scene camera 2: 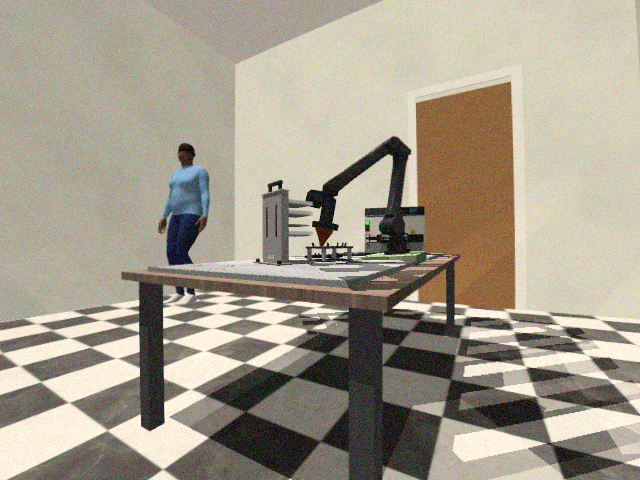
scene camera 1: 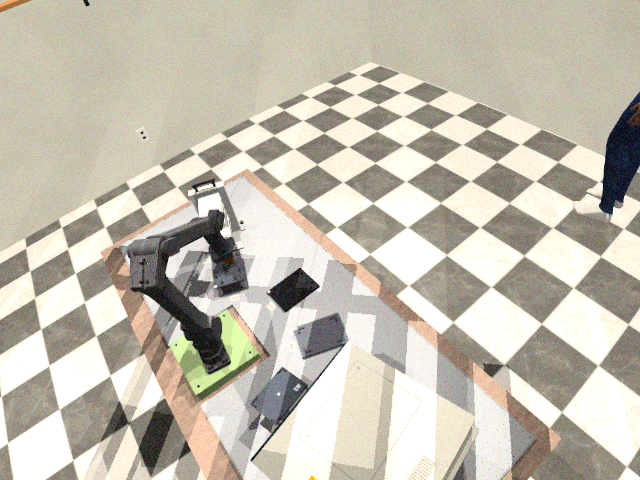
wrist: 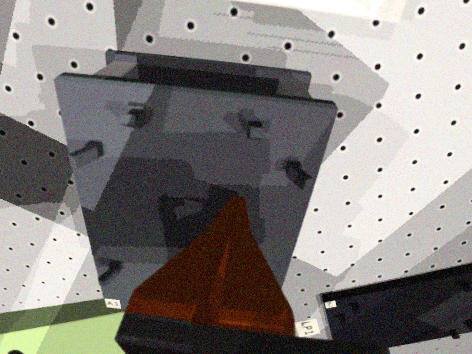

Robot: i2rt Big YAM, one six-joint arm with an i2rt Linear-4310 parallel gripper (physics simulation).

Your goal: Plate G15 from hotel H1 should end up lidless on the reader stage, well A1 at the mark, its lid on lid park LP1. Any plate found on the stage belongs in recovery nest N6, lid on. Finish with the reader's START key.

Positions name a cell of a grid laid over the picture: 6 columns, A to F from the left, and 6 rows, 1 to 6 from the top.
Scene:
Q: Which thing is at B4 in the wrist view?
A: A dark flat pad.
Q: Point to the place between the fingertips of my gripper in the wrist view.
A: At D4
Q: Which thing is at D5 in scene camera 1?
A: A dark flat pad.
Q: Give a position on a reader stage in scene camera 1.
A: C6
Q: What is my gripper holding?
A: Nothing.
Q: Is my gripper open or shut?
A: Shut.

